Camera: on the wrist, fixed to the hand. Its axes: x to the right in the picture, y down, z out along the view.
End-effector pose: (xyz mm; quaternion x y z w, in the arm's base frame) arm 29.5 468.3 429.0 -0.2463 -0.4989 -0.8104 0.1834
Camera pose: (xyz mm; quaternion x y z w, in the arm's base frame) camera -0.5 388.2 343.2 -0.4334 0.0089 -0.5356 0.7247
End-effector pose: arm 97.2 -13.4 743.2 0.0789 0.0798 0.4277 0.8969
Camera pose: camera 92.9 -48.8 627.4 -0.1096 0.0516 0.9462 0.3001
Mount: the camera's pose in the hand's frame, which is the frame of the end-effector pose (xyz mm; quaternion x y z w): -21.5 -43.1 -111.2 -0.1754 0.1439 0.7075 0.6693
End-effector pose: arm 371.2 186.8 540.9 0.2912 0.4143 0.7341 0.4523
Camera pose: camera 309.3 139.6 448.0 -0.3031 -0.0076 -0.9259 0.2252
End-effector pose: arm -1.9 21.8 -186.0 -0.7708 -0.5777 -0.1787 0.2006
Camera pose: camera -54.0 -42.3 -97.3 -0.9341 0.2189 -0.1899 0.2086
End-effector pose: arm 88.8 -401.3 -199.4 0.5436 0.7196 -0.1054 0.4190
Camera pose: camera -1.8 -365.4 -127.4 0.8146 0.1758 0.4303 0.3468
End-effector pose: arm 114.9 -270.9 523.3 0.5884 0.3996 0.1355 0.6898
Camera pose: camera 9.8 -218.5 493.4 0.5360 -0.0733 0.7335 0.4115
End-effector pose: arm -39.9 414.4 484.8 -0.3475 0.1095 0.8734 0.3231
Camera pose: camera 59.2 390.7 419.1 0.3375 -0.2124 -0.7824 0.4784
